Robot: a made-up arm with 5 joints.
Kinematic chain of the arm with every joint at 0, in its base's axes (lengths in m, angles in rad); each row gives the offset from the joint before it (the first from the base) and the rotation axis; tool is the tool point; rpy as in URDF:
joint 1: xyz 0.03 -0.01 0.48 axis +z
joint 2: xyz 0 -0.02 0.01 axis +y
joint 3: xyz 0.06 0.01 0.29 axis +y
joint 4: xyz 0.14 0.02 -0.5 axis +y
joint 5: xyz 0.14 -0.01 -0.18 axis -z
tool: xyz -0.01 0 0 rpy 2.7 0.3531 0.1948
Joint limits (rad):
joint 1: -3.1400..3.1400
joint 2: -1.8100..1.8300
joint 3: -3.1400..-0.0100
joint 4: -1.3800..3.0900
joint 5: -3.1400..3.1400
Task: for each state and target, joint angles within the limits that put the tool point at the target. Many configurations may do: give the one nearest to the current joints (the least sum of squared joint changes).
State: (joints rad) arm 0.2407 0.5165 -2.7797 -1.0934 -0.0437
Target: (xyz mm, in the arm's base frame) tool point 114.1 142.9 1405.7
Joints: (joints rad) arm 1.0677 0.2660 -2.7671 -0.7337 0.0037
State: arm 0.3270 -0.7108 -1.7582 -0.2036 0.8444
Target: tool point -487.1 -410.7 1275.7
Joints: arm 0.6709 -1.0672 -2.3140 -0.0141 0.8633
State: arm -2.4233 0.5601 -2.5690 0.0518 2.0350
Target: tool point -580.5 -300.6 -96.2
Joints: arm -2.7107 1.1729 -1.4383 0.3977 2.0128
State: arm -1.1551 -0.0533 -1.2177 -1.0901 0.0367
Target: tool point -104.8 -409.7 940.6
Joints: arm -1.8965 -0.4858 -0.7048 -1.3800 0.0194
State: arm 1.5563 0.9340 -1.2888 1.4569 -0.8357
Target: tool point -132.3 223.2 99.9
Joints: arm 2.2042 0.7157 -0.9298 1.9041 -0.8072
